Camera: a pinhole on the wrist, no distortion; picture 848 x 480 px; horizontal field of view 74.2 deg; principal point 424.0 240.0 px. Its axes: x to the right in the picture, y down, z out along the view. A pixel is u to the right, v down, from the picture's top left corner.
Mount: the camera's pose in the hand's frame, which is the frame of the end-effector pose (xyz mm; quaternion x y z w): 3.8 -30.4 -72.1 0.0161 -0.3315 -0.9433 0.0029
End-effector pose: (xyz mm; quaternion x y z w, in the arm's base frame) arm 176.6 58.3 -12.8 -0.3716 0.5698 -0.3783 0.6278
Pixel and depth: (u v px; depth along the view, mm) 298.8 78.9 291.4
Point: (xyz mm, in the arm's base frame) 295.9 103.7 -226.9
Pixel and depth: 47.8 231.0 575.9
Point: 599.1 -111.7 -453.7
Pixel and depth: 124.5 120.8 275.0
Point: 305.1 17.5 -236.5
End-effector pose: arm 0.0 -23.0 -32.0 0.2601 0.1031 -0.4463 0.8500
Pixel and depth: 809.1 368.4 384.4
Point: -62.8 86.4 359.3
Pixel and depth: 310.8 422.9 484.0
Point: 148.6 -230.0 329.2
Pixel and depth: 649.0 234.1 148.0
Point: 13.4 26.9 48.7
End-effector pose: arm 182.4 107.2 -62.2 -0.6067 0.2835 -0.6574 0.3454
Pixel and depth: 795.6 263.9 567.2
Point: 597.4 256.4 -495.6
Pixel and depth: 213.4 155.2 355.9
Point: 379.7 -127.3 -155.3
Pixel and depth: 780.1 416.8 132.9
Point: 241.6 166.5 -122.5
